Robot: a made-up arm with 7 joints.
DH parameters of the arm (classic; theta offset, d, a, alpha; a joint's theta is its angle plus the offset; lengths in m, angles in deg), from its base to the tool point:
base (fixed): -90 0.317 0.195 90
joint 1: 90 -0.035 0.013 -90
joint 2: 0 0.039 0.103 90
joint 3: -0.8 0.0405 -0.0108 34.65
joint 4: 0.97 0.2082 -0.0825 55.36
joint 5: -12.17 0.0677 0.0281 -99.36
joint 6: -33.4 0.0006 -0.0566 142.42
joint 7: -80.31 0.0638 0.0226 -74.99
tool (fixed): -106.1 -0.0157 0 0
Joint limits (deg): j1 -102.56..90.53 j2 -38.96..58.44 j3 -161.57..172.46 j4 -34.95..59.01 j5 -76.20..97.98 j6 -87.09..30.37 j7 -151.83..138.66
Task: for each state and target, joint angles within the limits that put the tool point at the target. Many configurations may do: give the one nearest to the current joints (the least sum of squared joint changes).
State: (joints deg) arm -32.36 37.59 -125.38 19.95 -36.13 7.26 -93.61
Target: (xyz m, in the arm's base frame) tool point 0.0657 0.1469 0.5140
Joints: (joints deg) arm 9.71 58.44 -157.75 19.20 -23.74 0.74 -88.74
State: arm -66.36 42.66 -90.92 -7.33 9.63 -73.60 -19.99
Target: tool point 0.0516 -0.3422 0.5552
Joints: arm -72.78 58.44 -134.30 -19.44 -6.84 -60.59 -23.50
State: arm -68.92 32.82 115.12 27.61 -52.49 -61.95 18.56
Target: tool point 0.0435 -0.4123 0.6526
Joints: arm -46.49 25.59 132.34 35.39 -70.37 -42.18 22.91
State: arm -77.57 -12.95 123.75 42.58 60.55 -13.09 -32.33
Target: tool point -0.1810 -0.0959 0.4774
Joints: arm -42.48 -38.96 150.10 58.52 73.92 -19.43 -27.79
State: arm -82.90 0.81 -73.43 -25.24 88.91 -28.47 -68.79
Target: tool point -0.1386 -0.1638 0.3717
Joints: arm -80.12 -2.57 -71.90 -27.34 94.00 -32.46 -67.49
